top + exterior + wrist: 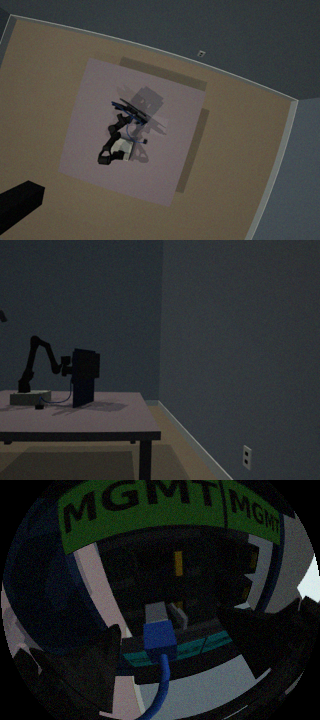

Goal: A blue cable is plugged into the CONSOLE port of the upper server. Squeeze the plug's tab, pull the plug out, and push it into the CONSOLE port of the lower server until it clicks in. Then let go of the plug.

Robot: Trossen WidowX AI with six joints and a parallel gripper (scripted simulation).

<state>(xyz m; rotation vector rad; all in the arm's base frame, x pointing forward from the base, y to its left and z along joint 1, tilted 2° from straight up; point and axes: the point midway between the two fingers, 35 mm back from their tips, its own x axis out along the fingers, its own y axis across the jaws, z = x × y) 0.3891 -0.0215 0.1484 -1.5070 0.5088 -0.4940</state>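
The blue plug lies 1 cm ahead of my gripper tip. Also, from my gripper tip: small black block (23 cm behind, 15 cm to the right, 22 cm below).
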